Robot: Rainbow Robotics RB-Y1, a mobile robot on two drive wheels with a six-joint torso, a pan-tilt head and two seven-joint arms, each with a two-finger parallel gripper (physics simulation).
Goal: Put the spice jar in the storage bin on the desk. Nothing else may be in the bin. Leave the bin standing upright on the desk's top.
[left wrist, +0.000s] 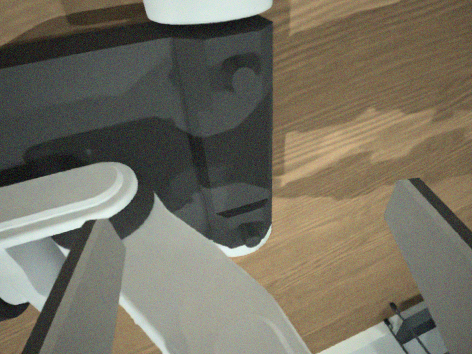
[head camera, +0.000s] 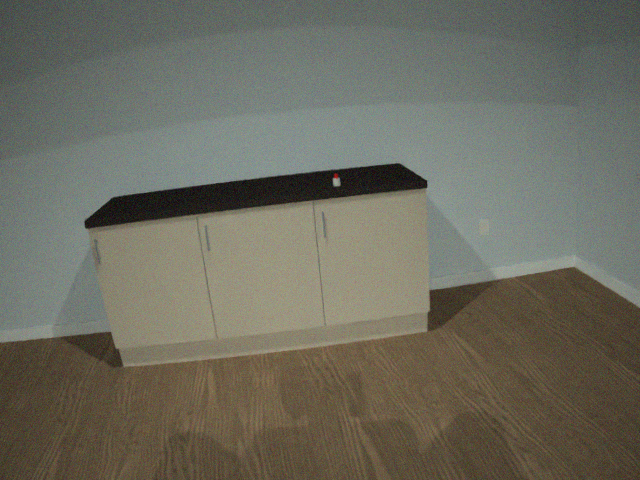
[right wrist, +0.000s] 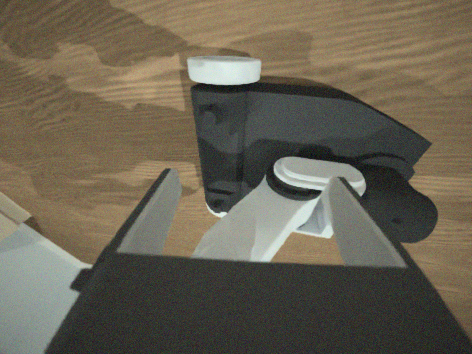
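A small white jar with a red cap, which looks like the spice jar, stands upright on the black top of a long cream cabinet, right of its middle and near the front edge. The storage bin and the desk do not show in the head view. My left gripper is open, its fingers wide apart over the floor and my own base. My right gripper is open in the same way, with no object between its fingers. Both grippers are far from the jar and do not show in the head view.
The cabinet stands against the pale blue wall, with three doors and thin handles. A room corner is at the right. Wood floor lies before the cabinet. In the left wrist view, a dark thin-legged object shows partly at the lower right.
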